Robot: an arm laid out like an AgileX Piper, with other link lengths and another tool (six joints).
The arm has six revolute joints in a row. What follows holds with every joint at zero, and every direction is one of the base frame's. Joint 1 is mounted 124.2 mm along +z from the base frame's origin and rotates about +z. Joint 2 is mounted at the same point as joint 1 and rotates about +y. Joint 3 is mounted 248.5 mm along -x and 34.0 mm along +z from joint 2 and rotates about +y. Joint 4 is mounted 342.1 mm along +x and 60.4 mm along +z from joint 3 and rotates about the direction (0.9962, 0, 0.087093). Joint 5 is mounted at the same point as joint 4 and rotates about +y. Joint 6 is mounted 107.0 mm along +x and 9.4 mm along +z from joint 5 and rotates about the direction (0.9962, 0, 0.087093). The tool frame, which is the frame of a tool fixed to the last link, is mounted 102.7 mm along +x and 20.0 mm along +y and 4.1 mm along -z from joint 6; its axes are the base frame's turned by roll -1.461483, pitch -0.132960 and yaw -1.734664 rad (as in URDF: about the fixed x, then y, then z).
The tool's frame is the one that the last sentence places.
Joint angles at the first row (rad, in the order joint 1, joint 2, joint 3, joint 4, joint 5, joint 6):
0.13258 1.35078 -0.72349 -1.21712 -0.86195 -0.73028
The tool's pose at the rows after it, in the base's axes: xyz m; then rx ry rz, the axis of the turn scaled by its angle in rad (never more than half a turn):
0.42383 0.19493 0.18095 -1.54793 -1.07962 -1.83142
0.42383 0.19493 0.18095 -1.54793 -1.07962 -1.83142
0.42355 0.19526 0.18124 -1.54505 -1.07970 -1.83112
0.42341 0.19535 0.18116 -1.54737 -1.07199 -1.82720
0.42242 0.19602 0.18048 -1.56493 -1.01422 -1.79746
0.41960 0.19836 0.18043 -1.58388 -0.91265 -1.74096
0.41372 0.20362 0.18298 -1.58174 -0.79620 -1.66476
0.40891 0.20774 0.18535 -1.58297 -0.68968 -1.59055
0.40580 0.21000 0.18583 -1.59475 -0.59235 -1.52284
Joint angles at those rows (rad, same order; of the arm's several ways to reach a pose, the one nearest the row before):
0.13256 1.35076 -0.72350 -1.21714 -0.86195 -0.73025
0.13256 1.35076 -0.72350 -1.21714 -0.86195 -0.73025
0.13259 1.35080 -0.72350 -1.21710 -0.86442 -0.73029
0.13256 1.35079 -0.72350 -1.21713 -0.86465 -0.72300
0.13259 1.35077 -0.72348 -1.21710 -0.86548 -0.66841
0.13258 1.35081 -0.72350 -1.21710 -0.87551 -0.57058
0.13259 1.35077 -0.72349 -1.21711 -0.90684 -0.45230
0.13257 1.35079 -0.72447 -1.21713 -0.93005 -0.34035
0.13256 1.35078 -0.72441 -1.21713 -0.93876 -0.23859

